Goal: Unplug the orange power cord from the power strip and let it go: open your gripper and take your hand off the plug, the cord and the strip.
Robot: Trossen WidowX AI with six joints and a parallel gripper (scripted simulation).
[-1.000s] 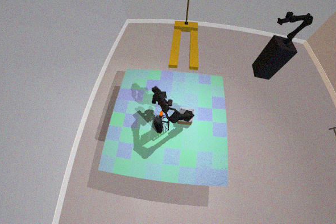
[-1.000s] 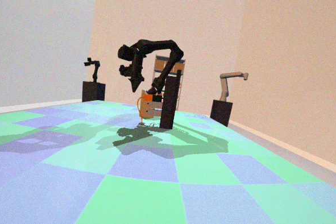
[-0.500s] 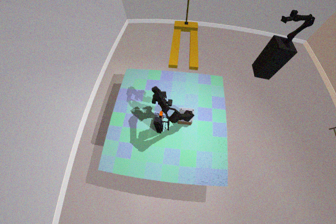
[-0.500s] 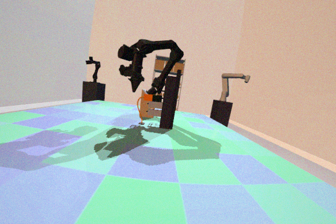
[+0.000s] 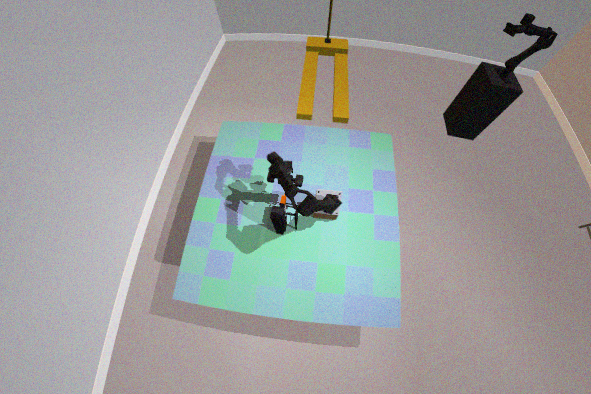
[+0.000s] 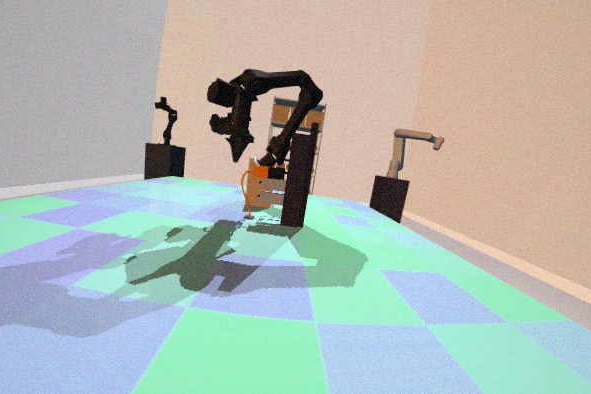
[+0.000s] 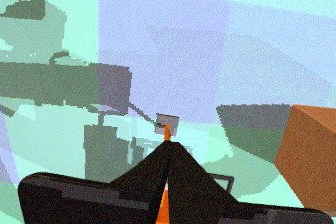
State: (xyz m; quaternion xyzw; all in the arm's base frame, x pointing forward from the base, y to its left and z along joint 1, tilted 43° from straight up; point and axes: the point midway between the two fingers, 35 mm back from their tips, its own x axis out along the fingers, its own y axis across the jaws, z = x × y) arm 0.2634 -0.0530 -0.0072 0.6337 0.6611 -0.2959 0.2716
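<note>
Right now my gripper tip is 100 mm to the right of the orange plug and 10 mm above it.
</note>
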